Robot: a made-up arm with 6 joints. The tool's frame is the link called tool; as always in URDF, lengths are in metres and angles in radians.
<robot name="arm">
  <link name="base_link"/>
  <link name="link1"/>
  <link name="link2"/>
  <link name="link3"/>
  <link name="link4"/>
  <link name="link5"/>
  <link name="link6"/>
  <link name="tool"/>
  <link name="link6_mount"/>
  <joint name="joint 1" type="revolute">
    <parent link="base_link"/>
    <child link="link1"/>
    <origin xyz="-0.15 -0.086 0.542" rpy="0 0 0"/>
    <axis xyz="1 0 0"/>
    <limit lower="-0.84" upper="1.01" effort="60" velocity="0.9"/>
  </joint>
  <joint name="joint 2" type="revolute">
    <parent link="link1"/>
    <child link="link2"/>
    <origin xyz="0.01 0.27 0.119" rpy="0 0 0"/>
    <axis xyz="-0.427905 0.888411 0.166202"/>
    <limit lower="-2.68" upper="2.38" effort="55" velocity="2.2"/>
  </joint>
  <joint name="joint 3" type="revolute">
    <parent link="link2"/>
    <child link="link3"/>
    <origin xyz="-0.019 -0.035 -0.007" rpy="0 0 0"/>
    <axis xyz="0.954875 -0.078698 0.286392"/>
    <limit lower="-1.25" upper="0.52" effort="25" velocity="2.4"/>
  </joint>
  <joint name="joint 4" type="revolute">
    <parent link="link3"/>
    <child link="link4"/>
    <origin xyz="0.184 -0.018 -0.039" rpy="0 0 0"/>
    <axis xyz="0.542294 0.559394 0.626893"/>
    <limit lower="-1.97" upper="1.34" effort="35" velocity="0.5"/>
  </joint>
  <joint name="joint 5" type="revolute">
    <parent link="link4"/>
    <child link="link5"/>
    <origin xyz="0.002 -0.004 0.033" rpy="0 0 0"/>
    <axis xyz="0 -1 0"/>
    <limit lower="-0.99" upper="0.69" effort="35" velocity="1.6"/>
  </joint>
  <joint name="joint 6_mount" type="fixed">
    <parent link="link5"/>
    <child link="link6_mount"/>
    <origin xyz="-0.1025 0.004 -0.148" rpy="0 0 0"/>
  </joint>
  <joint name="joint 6" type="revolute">
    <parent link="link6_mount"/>
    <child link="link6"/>
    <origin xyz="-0.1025 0.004 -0.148" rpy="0 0 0"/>
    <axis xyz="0 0 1"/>
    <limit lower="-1.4" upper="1.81" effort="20" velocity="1.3"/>
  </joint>
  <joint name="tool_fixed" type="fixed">
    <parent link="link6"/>
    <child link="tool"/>
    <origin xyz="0.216 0.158 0.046" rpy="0 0 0"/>
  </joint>
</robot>
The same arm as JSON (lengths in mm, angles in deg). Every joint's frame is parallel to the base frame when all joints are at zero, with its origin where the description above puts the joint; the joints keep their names.
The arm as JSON. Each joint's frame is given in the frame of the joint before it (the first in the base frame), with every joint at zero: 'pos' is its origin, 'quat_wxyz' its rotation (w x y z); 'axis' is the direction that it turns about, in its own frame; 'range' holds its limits. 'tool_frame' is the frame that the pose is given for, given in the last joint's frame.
{"length_unit": "mm", "angle_unit": "deg", "joints": [
  {"joint": "joint 1", "pos": [-150.0, -86.0, 542.0], "quat_wxyz": [1.0, 0.0, 0.0, 0.0], "axis": "+x", "range": [-48.13, 57.87]},
  {"joint": "joint 2", "pos": [10.0, 270.0, 119.0], "quat_wxyz": [1.0, 0.0, 0.0, 0.0], "axis": [-0.427905, 0.888411, 0.166202], "range": [-153.55, 136.36]},
  {"joint": "joint 3", "pos": [-19.0, -35.0, -7.0], "quat_wxyz": [1.0, 0.0, 0.0, 0.0], "axis": [0.954875, -0.078698, 0.286392], "range": [-71.62, 29.79]},
  {"joint": "joint 4", "pos": [184.0, -18.0, -39.0], "quat_wxyz": [1.0, 0.0, 0.0, 0.0], "axis": [0.542294, 0.559394, 0.626893], "range": [-112.87, 76.78]},
  {"joint": "joint 5", "pos": [2.0, -4.0, 33.0], "quat_wxyz": [1.0, 0.0, 0.0, 0.0], "axis": "-y", "range": [-56.72, 39.53]},
  {"joint": "joint 6", "pos": [-205.0, 8.0, -296.0], "quat_wxyz": [1.0, 0.0, 0.0, 0.0], "axis": "+z", "range": [-80.21, 103.71]}
], "tool_frame": {"pos": [216.0, 158.0, 46.0], "quat_wxyz": [1.0, 0.0, 0.0, 0.0]}}

